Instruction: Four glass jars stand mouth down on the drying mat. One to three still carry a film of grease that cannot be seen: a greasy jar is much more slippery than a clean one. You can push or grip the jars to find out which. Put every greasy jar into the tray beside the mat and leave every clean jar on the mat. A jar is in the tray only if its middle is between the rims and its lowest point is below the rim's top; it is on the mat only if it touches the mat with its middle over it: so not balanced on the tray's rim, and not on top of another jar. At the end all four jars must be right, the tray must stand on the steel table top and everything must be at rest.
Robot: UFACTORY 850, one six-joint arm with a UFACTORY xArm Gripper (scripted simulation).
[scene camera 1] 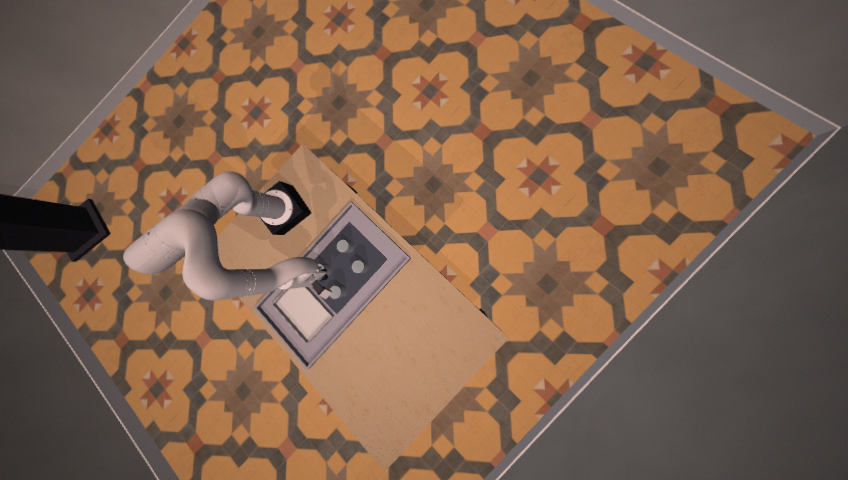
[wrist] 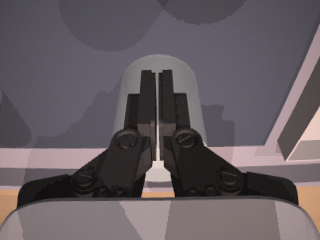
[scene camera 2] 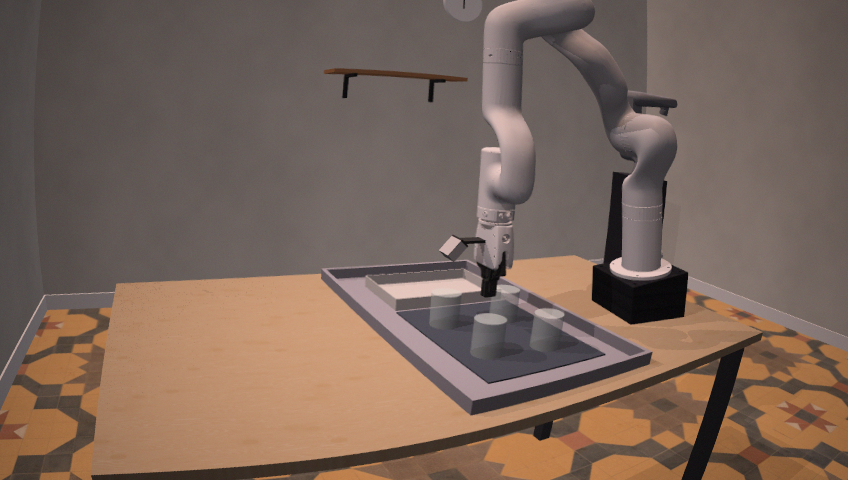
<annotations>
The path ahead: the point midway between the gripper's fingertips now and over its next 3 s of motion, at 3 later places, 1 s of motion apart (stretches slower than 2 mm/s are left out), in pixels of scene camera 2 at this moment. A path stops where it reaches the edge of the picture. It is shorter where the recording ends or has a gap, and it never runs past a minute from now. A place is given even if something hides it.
My gripper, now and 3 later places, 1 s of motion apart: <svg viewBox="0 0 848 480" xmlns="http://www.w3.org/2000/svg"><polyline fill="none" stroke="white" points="488,295 489,294 482,286 522,286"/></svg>
</annotations>
